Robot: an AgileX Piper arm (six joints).
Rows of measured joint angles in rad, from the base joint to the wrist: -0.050, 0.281, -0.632, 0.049, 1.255, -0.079; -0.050, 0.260, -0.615, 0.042, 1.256, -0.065; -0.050, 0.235, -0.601, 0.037, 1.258, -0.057; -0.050, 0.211, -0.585, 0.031, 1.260, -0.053; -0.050, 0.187, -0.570, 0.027, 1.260, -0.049; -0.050, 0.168, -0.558, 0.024, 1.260, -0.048; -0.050, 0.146, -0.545, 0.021, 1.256, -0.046; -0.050, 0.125, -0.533, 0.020, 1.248, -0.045; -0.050, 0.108, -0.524, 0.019, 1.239, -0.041; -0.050, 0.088, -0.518, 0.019, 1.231, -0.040; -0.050, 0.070, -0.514, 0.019, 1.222, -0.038; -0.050, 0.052, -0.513, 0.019, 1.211, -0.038; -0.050, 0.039, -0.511, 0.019, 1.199, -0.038; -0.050, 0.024, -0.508, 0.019, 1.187, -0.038; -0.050, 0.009, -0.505, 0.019, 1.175, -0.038; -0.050, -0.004, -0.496, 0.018, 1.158, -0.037
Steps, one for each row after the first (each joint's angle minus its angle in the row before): 0.000, -0.021, 0.017, -0.007, 0.001, 0.014; 0.000, -0.025, 0.014, -0.005, 0.002, 0.008; 0.000, -0.024, 0.016, -0.006, 0.002, 0.004; 0.000, -0.024, 0.015, -0.004, 0.000, 0.004; 0.000, -0.019, 0.012, -0.003, 0.000, 0.001; 0.000, -0.022, 0.013, -0.003, -0.004, 0.002; 0.000, -0.021, 0.012, -0.001, -0.008, 0.001; 0.000, -0.017, 0.009, -0.001, -0.009, 0.004; 0.000, -0.020, 0.006, 0.000, -0.008, 0.001; 0.000, -0.018, 0.004, 0.000, -0.009, 0.002; 0.000, -0.018, 0.001, 0.000, -0.011, 0.000; 0.000, -0.013, 0.002, 0.000, -0.012, 0.000; 0.000, -0.015, 0.003, 0.000, -0.012, 0.000; 0.000, -0.015, 0.003, 0.000, -0.012, 0.000; 0.000, -0.013, 0.009, -0.001, -0.017, 0.001
